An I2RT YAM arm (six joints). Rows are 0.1 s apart.
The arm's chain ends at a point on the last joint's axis. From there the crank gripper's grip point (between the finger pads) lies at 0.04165 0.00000 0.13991 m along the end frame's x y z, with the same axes.
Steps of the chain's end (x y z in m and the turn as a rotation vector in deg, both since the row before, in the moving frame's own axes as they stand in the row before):
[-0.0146, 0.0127, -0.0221, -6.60, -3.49, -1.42]
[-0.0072, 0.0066, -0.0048, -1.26, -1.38, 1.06]
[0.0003, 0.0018, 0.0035, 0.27, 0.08, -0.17]
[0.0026, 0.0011, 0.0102, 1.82, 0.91, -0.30]
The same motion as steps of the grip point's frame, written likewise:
[-0.0230, 0.0280, -0.0207, -6.60, -3.49, -1.42]
[-0.0106, 0.0104, -0.0039, -1.26, -1.38, 1.06]
[0.0005, 0.0010, 0.0034, 0.27, 0.08, -0.17]
[0.0048, -0.0036, 0.0094, 1.82, 0.91, -0.30]

